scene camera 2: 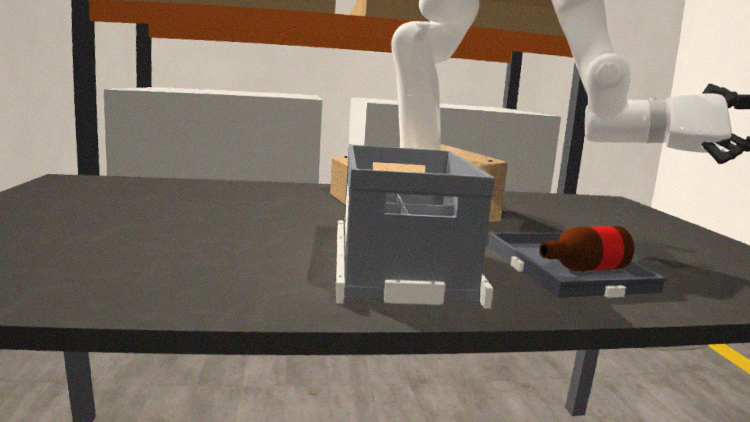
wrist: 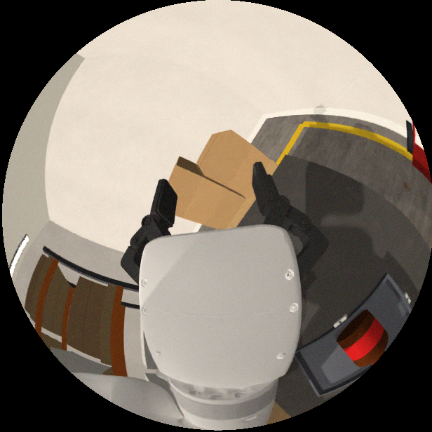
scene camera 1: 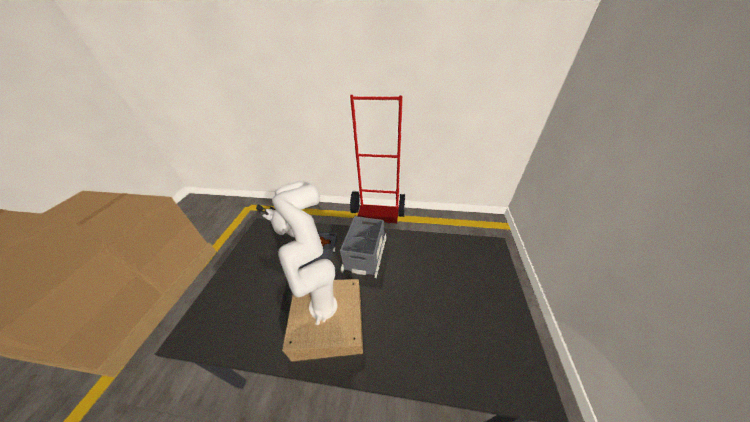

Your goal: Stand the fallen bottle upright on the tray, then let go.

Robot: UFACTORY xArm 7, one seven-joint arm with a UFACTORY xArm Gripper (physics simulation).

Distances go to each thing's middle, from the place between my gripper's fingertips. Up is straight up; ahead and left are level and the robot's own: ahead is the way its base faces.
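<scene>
Position of my gripper relative to the brown bottle (scene camera 2: 599,247): 28 cm to the left of it, 9 cm past it, 24 cm above it.
</scene>
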